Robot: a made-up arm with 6 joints.
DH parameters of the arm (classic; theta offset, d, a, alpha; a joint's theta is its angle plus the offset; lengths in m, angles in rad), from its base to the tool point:
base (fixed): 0 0.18 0 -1.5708
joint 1: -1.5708 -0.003 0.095 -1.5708
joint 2: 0 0.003 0.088 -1.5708
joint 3: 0 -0.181 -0.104 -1.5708
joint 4: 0 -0.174 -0.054 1.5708
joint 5: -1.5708 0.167 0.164 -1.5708
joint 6: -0.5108 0 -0.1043 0
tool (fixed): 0.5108 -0.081 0 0
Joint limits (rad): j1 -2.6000..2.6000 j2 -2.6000..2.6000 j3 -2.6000..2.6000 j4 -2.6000..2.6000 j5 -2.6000..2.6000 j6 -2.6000..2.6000
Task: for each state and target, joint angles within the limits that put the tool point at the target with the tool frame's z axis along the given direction. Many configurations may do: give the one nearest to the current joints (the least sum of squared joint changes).
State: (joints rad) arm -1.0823 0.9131 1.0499 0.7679 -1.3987 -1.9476
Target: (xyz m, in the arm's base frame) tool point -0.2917 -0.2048 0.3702 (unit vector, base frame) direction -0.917 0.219 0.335
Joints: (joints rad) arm -1.4289 0.2442 1.2271 1.3396 -1.0981 -1.9421
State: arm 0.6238 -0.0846 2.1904 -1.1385 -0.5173 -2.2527
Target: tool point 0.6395 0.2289 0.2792 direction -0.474 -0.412 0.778
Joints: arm 1.1223 -0.1729 1.7765 -0.4013 -0.0292 -2.0156
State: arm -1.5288 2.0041 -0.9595 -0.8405 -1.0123 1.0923
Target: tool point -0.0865 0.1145 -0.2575 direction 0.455 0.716 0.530
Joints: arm -1.8966 1.2807 -1.5258 -0.8626 -1.0609 1.2744
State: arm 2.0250 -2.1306 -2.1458 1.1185 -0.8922 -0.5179
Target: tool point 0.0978 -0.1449 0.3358 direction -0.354 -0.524 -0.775
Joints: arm 1.4080 -1.7523 -1.4278 0.7211 -0.5538 -0.3028
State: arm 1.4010 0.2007 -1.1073 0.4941 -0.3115 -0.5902
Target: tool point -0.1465 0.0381 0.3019 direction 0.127 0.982 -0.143
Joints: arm 0.6641 0.5343 -1.9593 1.1457 -0.4320 -0.5793
